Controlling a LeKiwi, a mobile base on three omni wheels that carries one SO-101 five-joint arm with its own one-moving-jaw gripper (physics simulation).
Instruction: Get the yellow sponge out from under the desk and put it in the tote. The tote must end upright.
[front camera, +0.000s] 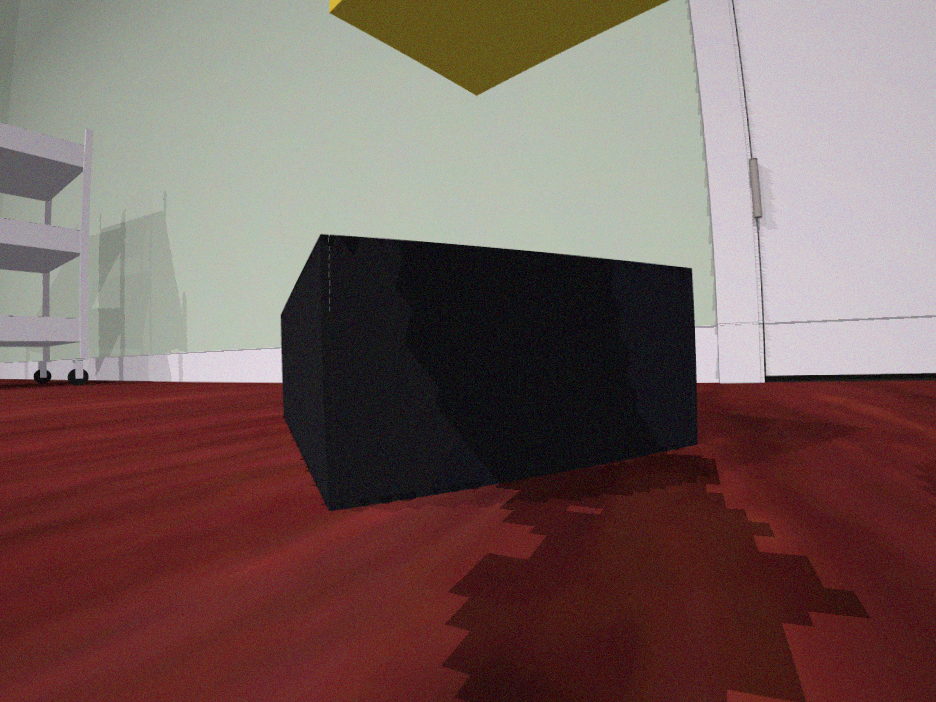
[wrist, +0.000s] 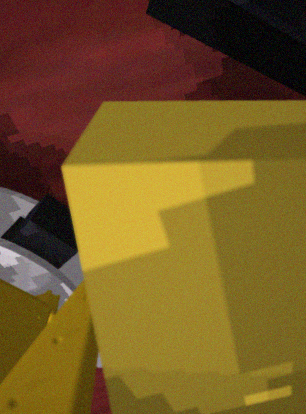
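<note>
The yellow sponge fills much of the wrist view, and its underside hangs at the top of the front view, above the floor. My gripper is shut on the sponge; part of its yellow jaws shows at the lower left of the wrist view, and the sponge hides the rest. The black tote stands on the floor close ahead, near the middle of the front view, with one corner turned towards me. It looks upright; its inside is hidden. The desk does not show in these views.
A white three-tier cart stands at the far left, by the green wall. A white door is at the right behind the tote. The floor is dark red with shadows. Part of my grey and black base shows at the wrist view's left.
</note>
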